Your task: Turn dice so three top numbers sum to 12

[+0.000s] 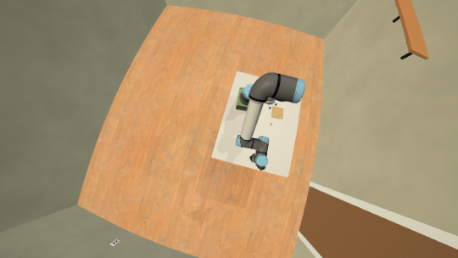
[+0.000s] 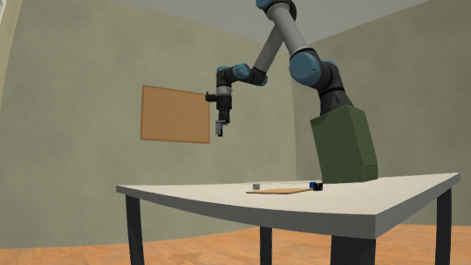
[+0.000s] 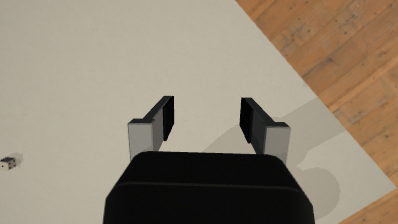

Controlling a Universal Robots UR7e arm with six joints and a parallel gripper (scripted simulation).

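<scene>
The white die is 45 cm to the left of my hand, 24 cm below it and 8 cm ahead of it. The rest, counted from my hand: blue die (63 cm to the left, 24 cm below); then black die (70 cm to the left, 24 cm below, 5 cm ahead); then tan mat (62 cm to the left, 25 cm below, 10 cm ahead).
</scene>
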